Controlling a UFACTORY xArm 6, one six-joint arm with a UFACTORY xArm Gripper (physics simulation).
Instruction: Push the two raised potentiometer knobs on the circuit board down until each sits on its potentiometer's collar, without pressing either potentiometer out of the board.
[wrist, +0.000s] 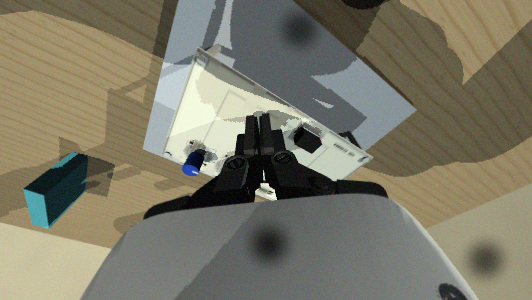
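Note:
The pale circuit board lies at a slant in the middle of the wrist view. A blue knob stands up at its lower left part; the gap to its collar cannot be made out. My gripper is shut and empty, its fingertips over the middle of the board, to the right of the blue knob. The second knob cannot be made out; the fingers and their linkages hide part of the board. A small white piece shows between the linkages, too covered to identify. Whether the tips touch the board cannot be told.
The board lies over a blue-grey sheet on the wooden table. A black block-shaped part stands on the board right of the fingertips. A teal block lies at the left. A dark round object shows at the top edge.

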